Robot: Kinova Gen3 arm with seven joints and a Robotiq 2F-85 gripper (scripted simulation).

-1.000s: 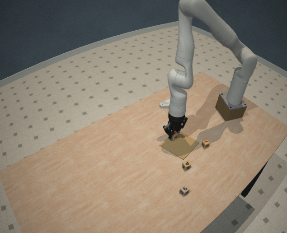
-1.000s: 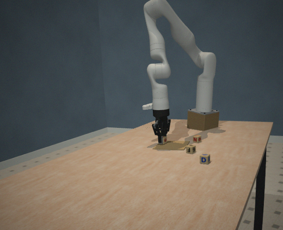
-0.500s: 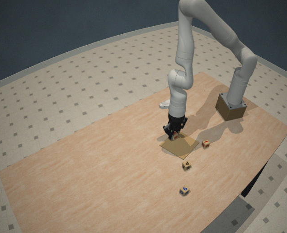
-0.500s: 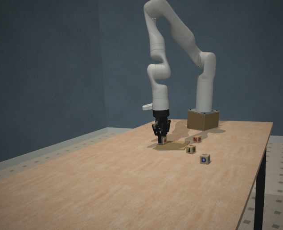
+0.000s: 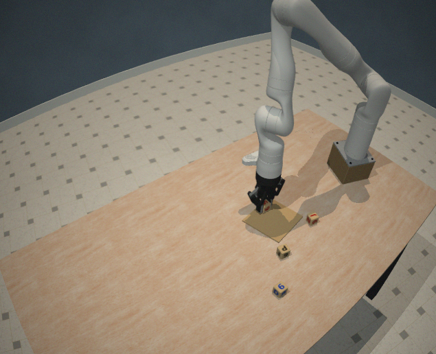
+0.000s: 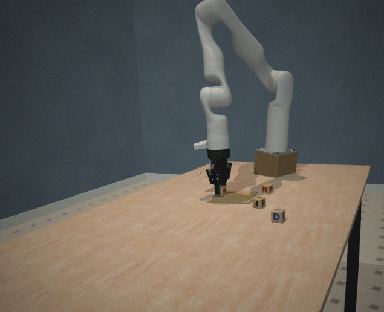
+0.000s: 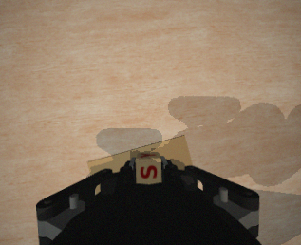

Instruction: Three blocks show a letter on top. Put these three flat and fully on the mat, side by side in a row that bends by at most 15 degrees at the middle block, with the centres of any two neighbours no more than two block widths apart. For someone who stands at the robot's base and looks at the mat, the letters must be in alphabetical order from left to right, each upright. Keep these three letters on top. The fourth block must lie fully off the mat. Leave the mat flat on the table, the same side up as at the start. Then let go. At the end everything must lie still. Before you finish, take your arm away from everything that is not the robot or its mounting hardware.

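The tan mat lies 5 cm to the left of my hand, 2 cm below it and 1 cm ahead of it.
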